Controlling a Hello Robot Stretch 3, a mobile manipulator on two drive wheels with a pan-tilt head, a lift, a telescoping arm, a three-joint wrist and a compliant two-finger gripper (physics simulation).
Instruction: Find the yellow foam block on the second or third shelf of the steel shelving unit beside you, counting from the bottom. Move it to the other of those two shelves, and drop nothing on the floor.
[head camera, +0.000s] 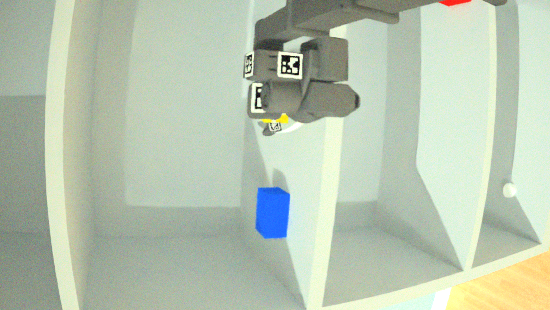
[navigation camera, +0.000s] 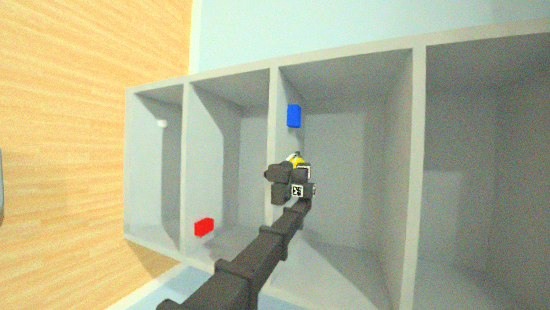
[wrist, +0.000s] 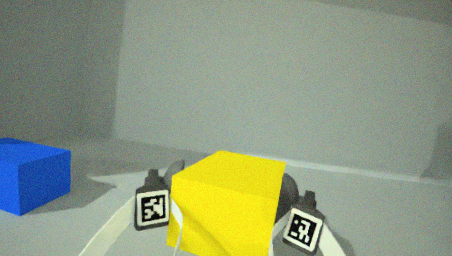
Labels:
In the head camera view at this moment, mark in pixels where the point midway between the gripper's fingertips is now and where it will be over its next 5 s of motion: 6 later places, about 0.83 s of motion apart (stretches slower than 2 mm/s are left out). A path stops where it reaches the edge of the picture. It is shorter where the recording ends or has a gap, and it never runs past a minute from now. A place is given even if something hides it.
My gripper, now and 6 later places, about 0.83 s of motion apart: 265, 103; 275, 103; 300, 102; 315, 102; 327, 102; 342, 102; 388, 107

